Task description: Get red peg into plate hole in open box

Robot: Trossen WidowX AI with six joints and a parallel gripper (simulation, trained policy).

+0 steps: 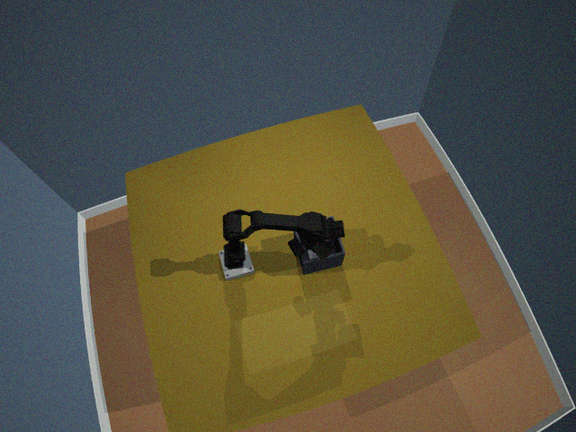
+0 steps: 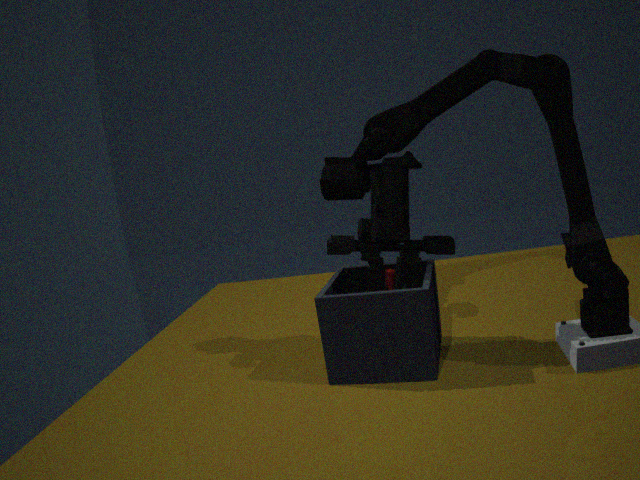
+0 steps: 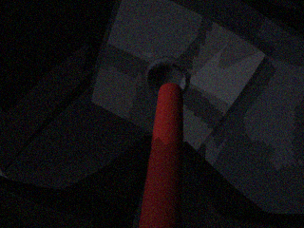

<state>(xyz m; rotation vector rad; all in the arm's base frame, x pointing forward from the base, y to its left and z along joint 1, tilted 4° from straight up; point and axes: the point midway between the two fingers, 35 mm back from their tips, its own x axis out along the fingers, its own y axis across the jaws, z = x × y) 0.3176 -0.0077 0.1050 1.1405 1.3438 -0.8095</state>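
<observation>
Now: the red peg 10 mm to the right of my gripper tip and 10 mm above it. The rest, counted from my gripper tip: grey plate 50 mm below, 10 mm to the right, 10 mm ahead.
</observation>
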